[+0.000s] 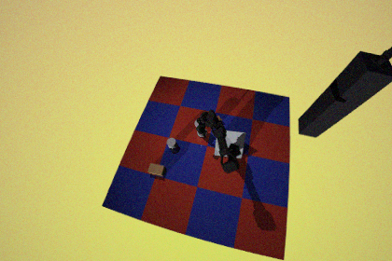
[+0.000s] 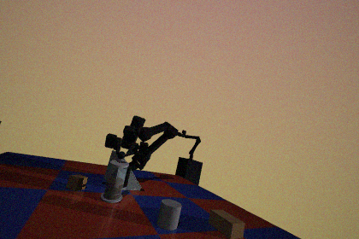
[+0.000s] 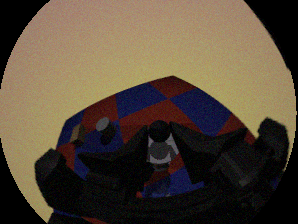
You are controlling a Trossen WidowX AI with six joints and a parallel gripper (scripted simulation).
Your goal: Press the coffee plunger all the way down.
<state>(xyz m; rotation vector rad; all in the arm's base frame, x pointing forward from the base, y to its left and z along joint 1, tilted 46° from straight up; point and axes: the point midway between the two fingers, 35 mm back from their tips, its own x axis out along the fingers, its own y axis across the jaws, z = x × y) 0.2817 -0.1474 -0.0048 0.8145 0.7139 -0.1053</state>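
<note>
Right now my gripper tip is 9 cm above the coffee press, 3 cm past it and 2 cm to the right of it. Also, from my gripper tip: grey cylinder (18 cm to the left, 17 cm ahead, 15 cm below).
</note>
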